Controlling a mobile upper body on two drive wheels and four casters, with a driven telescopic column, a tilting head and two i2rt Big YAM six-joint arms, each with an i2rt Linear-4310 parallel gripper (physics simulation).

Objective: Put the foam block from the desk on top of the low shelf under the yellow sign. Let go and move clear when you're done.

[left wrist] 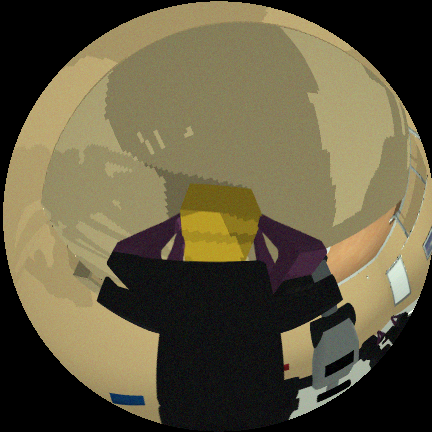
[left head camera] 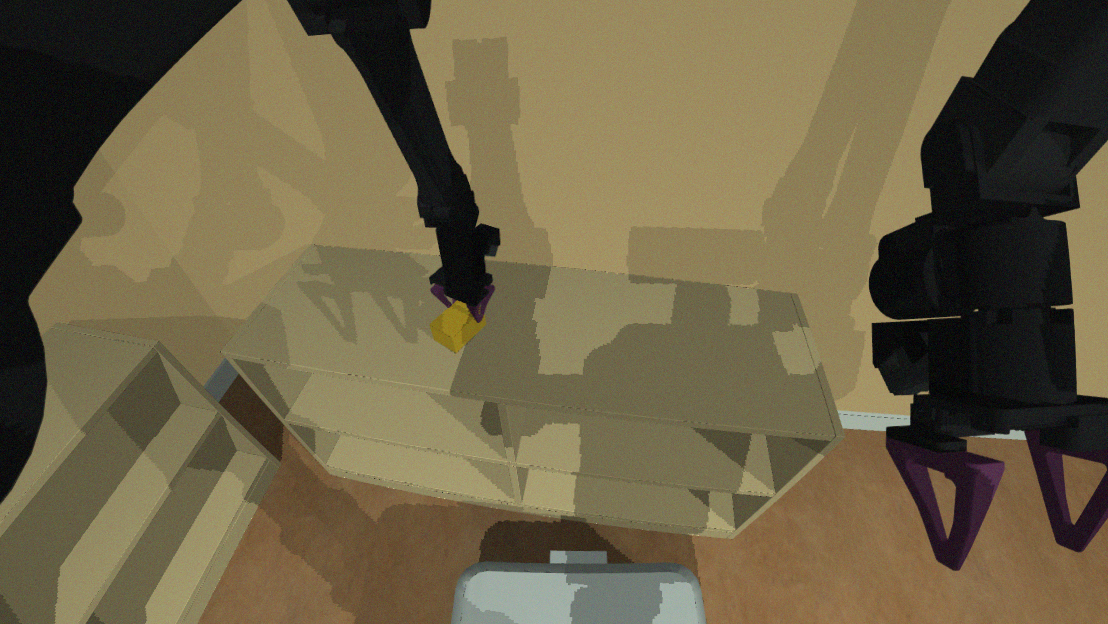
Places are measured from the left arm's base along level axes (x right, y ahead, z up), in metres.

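Pixels of known places: left gripper, fingertip midpoint: [left wrist: 218,216] [left head camera: 467,315]; right gripper, fingertip midpoint: [left head camera: 1010,557].
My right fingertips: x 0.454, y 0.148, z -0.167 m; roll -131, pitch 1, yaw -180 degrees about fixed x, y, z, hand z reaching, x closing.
Behind a point stands the place of what it marks.
The yellow foam block [left head camera: 455,328] {x -0.019, y 0.632, z -0.499 m} [left wrist: 218,225] {x -0.006, y 0.691, z -0.500 m} is between the purple fingers of my left gripper [left head camera: 463,304] {x -0.008, y 0.685, z -0.520 m} [left wrist: 218,216] {x -0.008, y 0.685, z -0.520 m}, which is shut on it. The block is over the left half of the top of the low shelf [left head camera: 620,325] {x 0.299, y 0.687, z -0.545 m} [left wrist: 215,100] {x 0.034, y 0.776, z -0.545 m}; its shadow meets or lies close beside it in the left wrist view, and I cannot tell whether it touches the top. My right gripper [left head camera: 1011,554] {x 0.454, y 0.148, z -0.167 m} is open and empty at the right of the head view, beyond the shelf's right end. The yellow sign and the desk do not show clearly in these views.
A second open shelf unit [left head camera: 157,346] {x -0.712, y 0.607, z -0.552 m} stands at the lower left, close to the low shelf's left end. A pale grey rounded thing [left head camera: 519,592] {x 0.101, y 0.258, z -0.895 m} is at the bottom middle of the head view, in front of the low shelf. A beige wall [left head camera: 659,116] {x 0.352, y 0.880, z -0.192 m} rises behind the shelf.
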